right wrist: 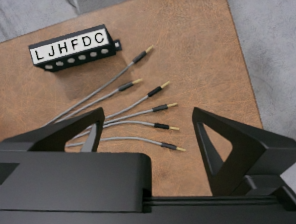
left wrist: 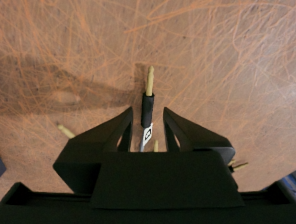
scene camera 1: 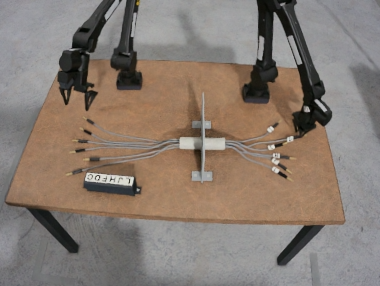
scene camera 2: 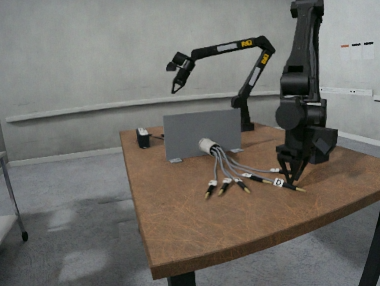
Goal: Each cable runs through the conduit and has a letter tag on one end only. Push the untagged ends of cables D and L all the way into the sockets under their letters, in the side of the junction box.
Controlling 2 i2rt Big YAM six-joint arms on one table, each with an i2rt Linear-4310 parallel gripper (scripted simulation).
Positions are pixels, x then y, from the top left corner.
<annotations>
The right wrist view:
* my right gripper: 148, 112
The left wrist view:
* my left gripper: 148, 112
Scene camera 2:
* my left gripper: 292, 182
</annotations>
